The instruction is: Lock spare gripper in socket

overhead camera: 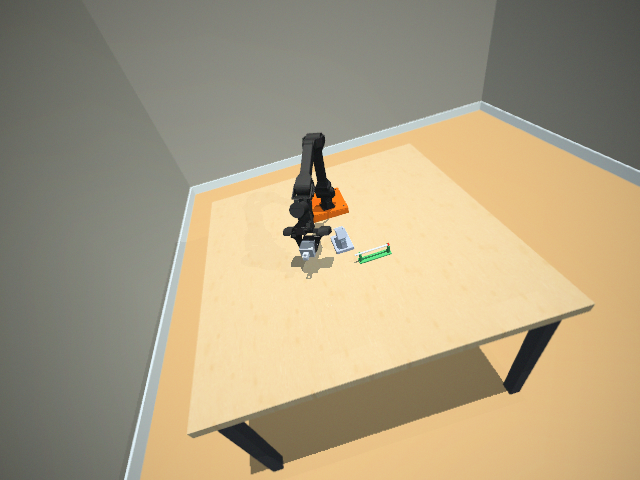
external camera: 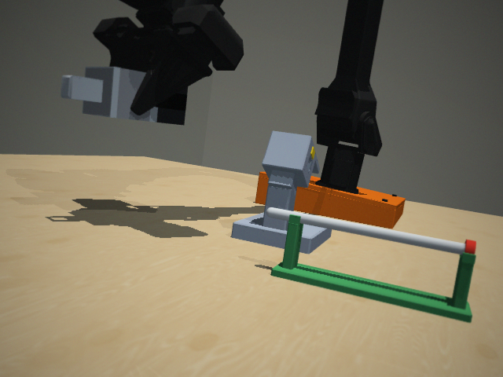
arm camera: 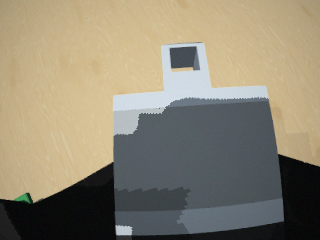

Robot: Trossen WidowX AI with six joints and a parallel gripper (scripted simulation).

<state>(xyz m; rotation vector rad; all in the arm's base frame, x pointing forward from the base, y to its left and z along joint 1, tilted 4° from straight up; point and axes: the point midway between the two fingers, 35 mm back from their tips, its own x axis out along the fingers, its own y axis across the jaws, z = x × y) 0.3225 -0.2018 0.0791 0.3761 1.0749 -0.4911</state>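
The grey mount lies 17 cm to the left of my gripper tip, 7 cm behind it and 6 cm below it. The rest, counted from my gripper tip: green rack 25 cm to the left, 8 cm below, 7 cm ahead; spare gripper 2 cm above.
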